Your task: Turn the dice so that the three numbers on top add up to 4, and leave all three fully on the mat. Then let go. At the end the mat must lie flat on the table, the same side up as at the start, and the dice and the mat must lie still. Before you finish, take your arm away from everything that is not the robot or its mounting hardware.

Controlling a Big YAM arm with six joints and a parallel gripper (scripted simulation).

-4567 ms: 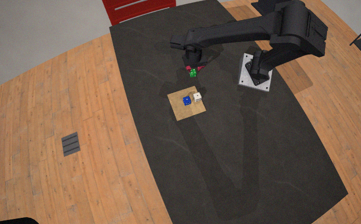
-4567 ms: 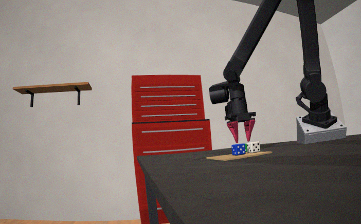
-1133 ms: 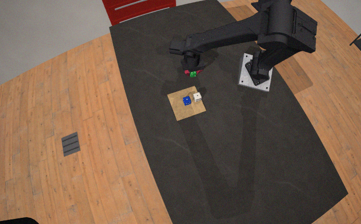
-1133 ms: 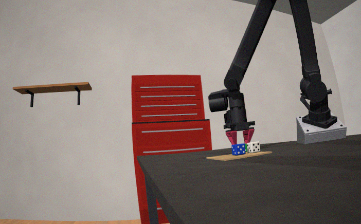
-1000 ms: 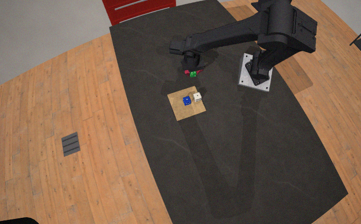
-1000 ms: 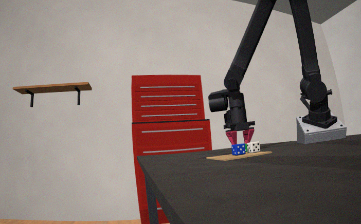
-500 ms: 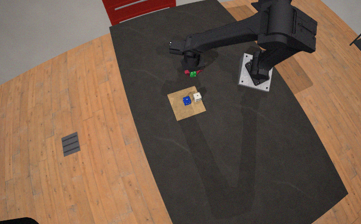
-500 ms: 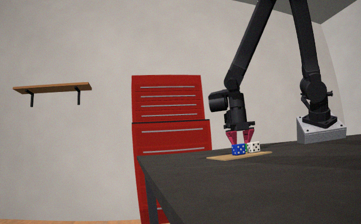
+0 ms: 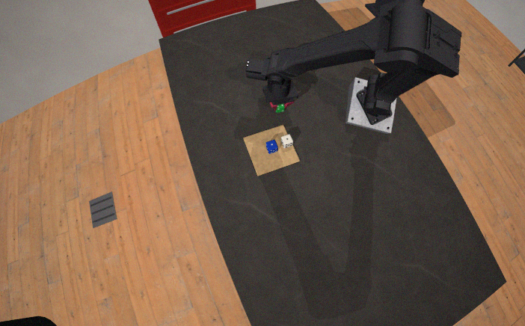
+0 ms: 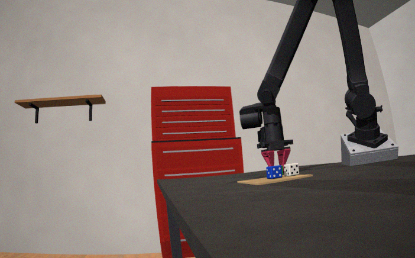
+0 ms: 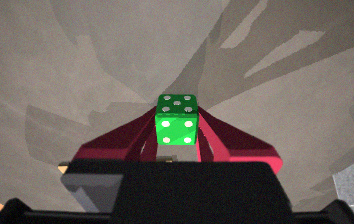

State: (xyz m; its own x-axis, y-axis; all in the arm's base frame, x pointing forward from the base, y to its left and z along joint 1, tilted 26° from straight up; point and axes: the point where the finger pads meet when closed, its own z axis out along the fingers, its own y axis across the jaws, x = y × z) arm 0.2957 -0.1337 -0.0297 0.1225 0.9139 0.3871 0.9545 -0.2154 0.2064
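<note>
Right now the green die is right at my hand. From my hand the other things lie so: blue die 140 mm to the left, 80 mm ahead, 10 mm above; white die 130 mm to the left, 30 mm ahead, 10 mm above; tan mat 130 mm to the left, 80 mm ahead, 10 mm below.
</note>
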